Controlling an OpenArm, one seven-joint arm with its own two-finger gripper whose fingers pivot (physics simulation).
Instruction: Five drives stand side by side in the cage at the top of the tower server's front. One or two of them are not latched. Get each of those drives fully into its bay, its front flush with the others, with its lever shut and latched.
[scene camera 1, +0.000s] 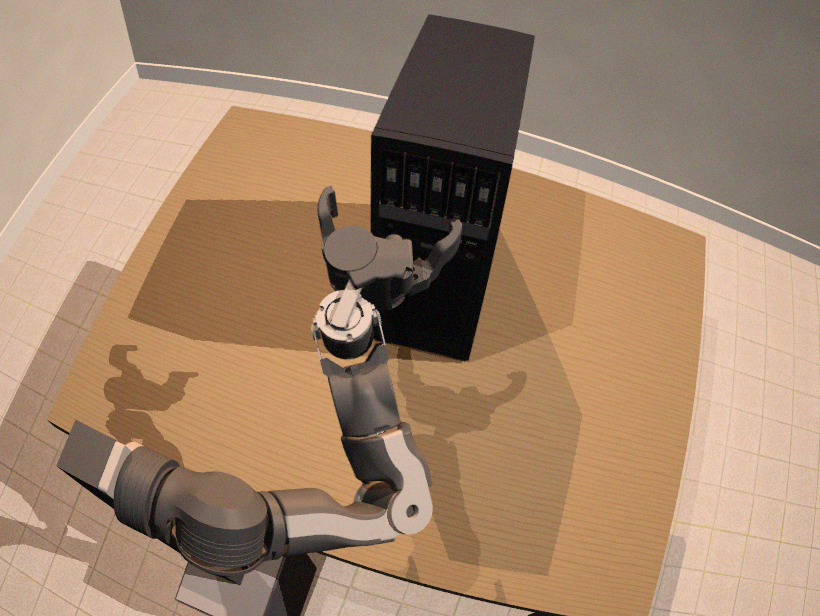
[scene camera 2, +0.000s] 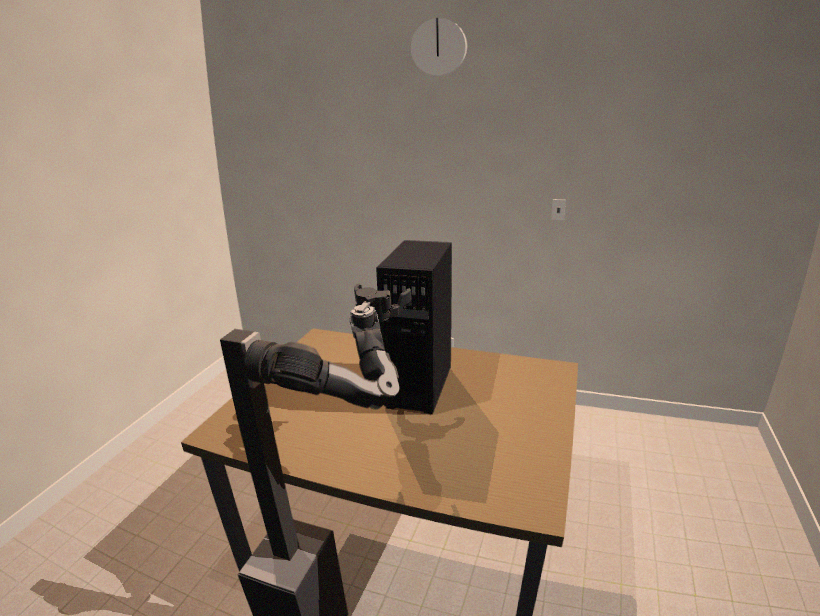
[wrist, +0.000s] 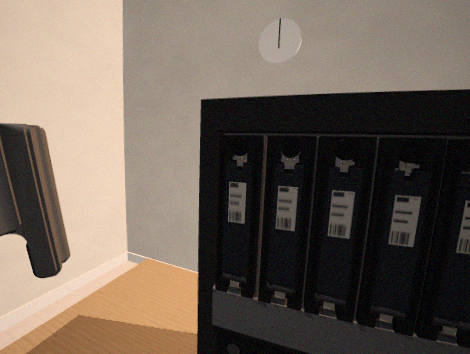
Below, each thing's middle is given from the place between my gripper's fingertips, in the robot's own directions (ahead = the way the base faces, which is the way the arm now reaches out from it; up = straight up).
I see the drive lever (wrist: 287, 197) 7 cm ahead of my hand, 1 cm to the right of it and 3 cm below it. From my hand the other things lie so: black tower server (scene camera 1: 459, 97) (23 cm ahead, 3 cm to the right, 20 cm below).
